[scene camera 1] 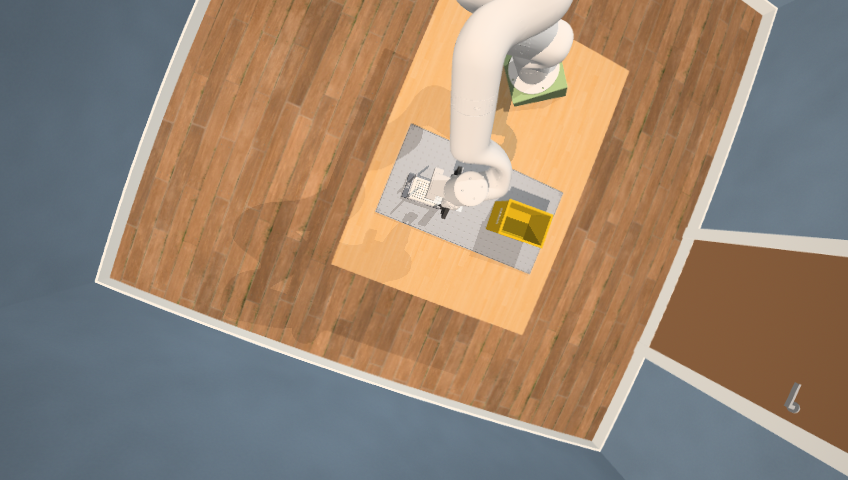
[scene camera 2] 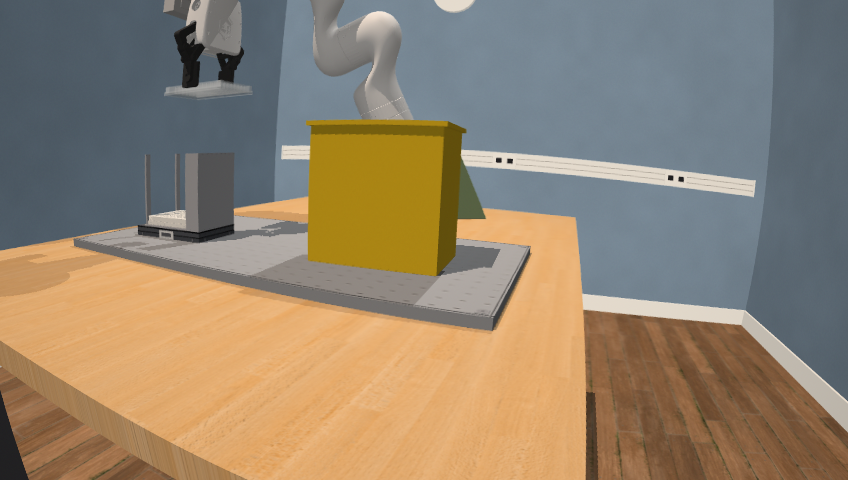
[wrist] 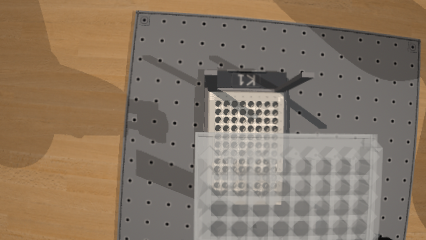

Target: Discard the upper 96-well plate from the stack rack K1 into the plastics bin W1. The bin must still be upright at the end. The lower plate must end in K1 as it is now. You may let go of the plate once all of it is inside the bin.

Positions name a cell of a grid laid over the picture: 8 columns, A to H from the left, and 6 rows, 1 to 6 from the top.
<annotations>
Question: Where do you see a yellow plastics bin W1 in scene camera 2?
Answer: D3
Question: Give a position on a clear 96-well plate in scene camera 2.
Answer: C2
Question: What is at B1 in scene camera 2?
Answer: My gripper.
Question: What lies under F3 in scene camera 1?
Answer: A yellow plastics bin W1.
</annotations>
